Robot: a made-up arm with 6 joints.
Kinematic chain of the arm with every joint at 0, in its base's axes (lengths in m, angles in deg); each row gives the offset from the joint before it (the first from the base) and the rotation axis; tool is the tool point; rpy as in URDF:
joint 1: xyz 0 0 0.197 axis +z
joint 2: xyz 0 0 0 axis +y
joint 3: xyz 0.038 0 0.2 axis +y
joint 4: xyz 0.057 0 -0.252 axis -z
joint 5: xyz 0 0 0 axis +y
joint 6: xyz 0.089 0 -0.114 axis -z
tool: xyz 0 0 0 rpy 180 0 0
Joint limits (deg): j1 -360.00..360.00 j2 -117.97..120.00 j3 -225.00..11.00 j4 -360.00..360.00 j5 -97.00..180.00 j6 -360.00..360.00
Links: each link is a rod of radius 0.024 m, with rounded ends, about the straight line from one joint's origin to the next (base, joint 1, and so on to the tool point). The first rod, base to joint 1, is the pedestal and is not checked.
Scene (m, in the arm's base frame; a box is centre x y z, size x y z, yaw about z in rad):
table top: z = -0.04
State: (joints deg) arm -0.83 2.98 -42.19 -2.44 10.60 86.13
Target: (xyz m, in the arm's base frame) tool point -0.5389 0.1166 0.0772
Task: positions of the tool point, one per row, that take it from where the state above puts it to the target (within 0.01 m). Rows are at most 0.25 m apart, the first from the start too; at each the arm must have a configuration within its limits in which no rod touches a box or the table.
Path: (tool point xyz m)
1: 0.3948 -0.0104 0.3448
2: 0.3320 -0.0144 0.5087
3: 0.2026 -0.0108 0.6384
4: 0.0265 0.0027 0.7080
5: -0.1673 0.0255 0.7022
6: -0.3465 0.0543 0.6191
7: -0.4808 0.0835 0.4705
8: -0.5483 0.1063 0.2798
9: -0.5389 0.1166 0.0772

